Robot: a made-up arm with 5 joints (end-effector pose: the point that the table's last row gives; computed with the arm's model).
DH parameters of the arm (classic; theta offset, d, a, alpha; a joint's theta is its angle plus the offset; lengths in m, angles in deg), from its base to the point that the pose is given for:
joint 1: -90 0.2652 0.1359 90
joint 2: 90 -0.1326 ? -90
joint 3: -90 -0.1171 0.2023 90
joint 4: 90 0.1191 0.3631 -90
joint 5: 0 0.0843 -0.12 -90
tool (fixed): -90 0.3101 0 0
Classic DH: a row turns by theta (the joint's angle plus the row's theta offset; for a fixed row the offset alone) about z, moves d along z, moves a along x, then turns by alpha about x.
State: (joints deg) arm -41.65 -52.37 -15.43 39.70 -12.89
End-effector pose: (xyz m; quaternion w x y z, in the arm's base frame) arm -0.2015 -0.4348 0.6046 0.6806 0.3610 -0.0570 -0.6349
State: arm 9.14 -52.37 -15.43 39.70 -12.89
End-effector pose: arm 0.2095 -0.4310 0.6046 0.8872 0.3506 0.1034 -0.2817
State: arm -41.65 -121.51 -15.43 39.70 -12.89
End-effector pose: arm -0.2741 -0.5165 0.0843 0.3859 0.8253 -0.0344 -0.4108
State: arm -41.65 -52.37 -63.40 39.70 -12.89
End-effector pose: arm -0.2888 -0.2849 0.5630 0.4665 0.3170 -0.3992 -0.7229
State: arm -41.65 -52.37 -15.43 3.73 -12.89
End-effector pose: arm -0.2465 -0.2509 0.6737 0.8346 0.2825 -0.2098 -0.4239
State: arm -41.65 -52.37 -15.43 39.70 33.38
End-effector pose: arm -0.2577 -0.3458 0.3655 0.4841 0.5994 -0.3019 -0.5615
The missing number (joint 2, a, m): 0.2436
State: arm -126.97 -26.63 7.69 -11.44 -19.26
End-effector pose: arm -0.0897 0.1009 0.8042 0.5473 0.0518 -0.0529 -0.8336
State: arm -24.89 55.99 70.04 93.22 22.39
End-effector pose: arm 0.2187 -0.0565 0.6363 0.2551 -0.5638 0.0522 -0.7838
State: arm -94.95 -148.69 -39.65 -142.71 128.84
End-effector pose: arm 0.2106 -0.1117 0.4210 0.6236 0.1054 -0.5002 0.5914
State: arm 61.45 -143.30 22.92 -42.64 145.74
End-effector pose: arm 0.0418 -0.4196 0.3830 0.8551 -0.3065 -0.4063 0.0984
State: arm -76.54 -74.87 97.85 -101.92 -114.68
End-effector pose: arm -1.2334 -0.4158 0.3944 0.7288 -0.0179 -0.6840 -0.0263
